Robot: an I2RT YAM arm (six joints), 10 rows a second.
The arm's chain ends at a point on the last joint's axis. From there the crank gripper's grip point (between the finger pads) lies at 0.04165 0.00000 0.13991 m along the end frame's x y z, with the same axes.
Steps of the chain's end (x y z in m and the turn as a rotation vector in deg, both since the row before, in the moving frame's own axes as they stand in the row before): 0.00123, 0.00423, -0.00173, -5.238, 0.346, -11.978; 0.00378, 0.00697, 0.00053, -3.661, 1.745, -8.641; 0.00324, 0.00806, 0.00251, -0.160, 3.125, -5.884; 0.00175, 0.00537, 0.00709, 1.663, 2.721, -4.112; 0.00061, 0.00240, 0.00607, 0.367, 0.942, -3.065; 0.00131, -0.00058, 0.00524, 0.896, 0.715, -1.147; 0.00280, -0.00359, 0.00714, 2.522, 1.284, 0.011; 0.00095, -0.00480, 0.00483, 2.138, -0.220, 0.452; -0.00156, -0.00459, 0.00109, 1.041, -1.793, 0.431; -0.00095, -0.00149, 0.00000, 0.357, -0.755, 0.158
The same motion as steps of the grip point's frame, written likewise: 0.00249, 0.00818, -0.00217, -5.238, 0.346, -11.978; 0.00820, 0.00926, -0.00088, -3.661, 1.745, -8.641; 0.01059, 0.00379, 0.00004, -0.160, 3.125, -5.884; 0.00809, -0.00188, 0.00485, 1.663, 2.721, -4.112; 0.00282, -0.00078, 0.00536, 0.367, 0.942, -3.065; 0.00302, -0.00361, 0.00469, 0.896, 0.715, -1.147; 0.00592, -0.00972, 0.00604, 2.522, 1.284, 0.011; 0.00043, -0.00970, 0.00490, 2.138, -0.220, 0.452; -0.00595, -0.00685, 0.00230, 1.041, -1.793, 0.431; -0.00280, -0.00225, 0.00053, 0.357, -0.755, 0.158
